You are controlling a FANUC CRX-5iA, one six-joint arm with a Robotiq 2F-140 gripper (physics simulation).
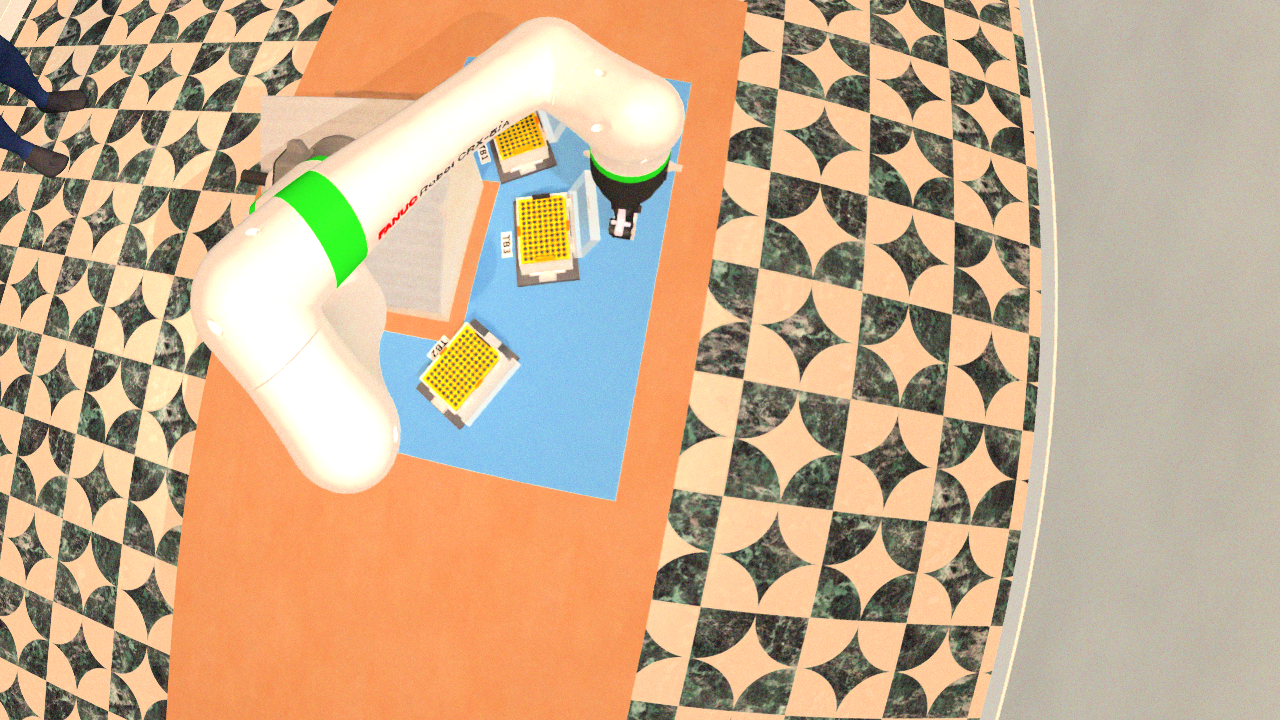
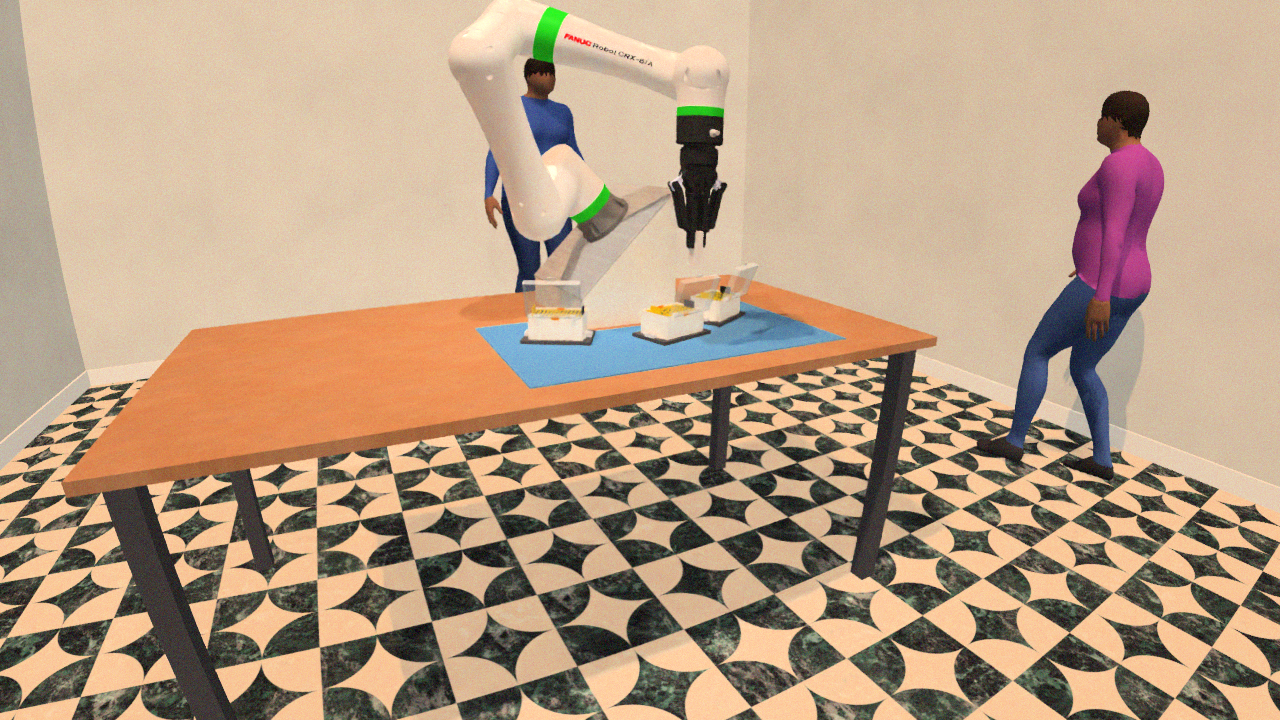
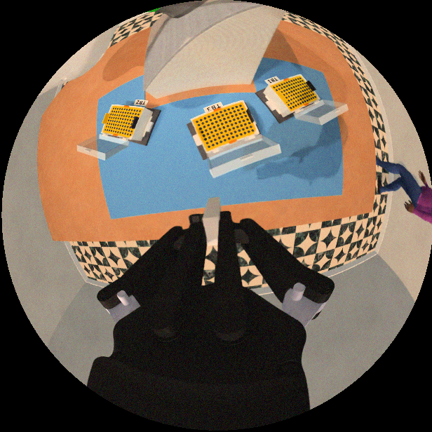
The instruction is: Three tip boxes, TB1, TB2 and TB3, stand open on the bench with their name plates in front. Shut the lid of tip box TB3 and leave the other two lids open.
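Frame: origin at the arm's base, x ahead, y down, z left, level; millimetres.
Where they show: gripper, fingertip midpoint: (image 2: 695, 265); arm's base, link origin: (image 2: 607, 221).
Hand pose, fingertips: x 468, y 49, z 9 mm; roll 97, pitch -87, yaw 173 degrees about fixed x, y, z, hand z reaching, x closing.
Each offset is from my fingertips to the top centre of the thing. "pt": to the spot under its first point. Level surfaces: height alone.
Tip box TB3 {dz +20, dx -150, dy +119 mm} (image 1: 544, 234) (image 2: 671, 324) (image 3: 225, 127), with yellow tips, stands in the middle behind its plate {pt dz +4, dx -203, dy +183 mm} (image 1: 506, 243) (image 3: 213, 107). Its clear lid {pt dz +49, dx -71, dy +87 mm} (image 1: 586, 214) (image 3: 245, 155) is open on the side away from the plate. TB1 (image 1: 521, 138) (image 2: 723, 308) (image 3: 294, 94) has its lid (image 3: 322, 111) open, and TB2 (image 1: 460, 368) (image 2: 556, 326) (image 3: 121, 121) has its lid (image 3: 102, 146) open. My gripper (image 1: 622, 231) (image 2: 696, 243) (image 3: 214, 207) is shut and empty. It points down, high above the boxes, beyond TB3's lid on the side away from the robot's base.
The boxes stand on a blue mat {dy +185 mm} (image 1: 563, 429) (image 2: 537, 371) (image 3: 150, 185) on the orange bench {dy +188 mm} (image 1: 402, 582) (image 2: 313, 376). The robot's pale stand (image 2: 617, 277) (image 3: 215, 55) rises behind them. One person in blue (image 2: 547, 120) is behind the arm; another in magenta (image 2: 1118, 214) is at the right.
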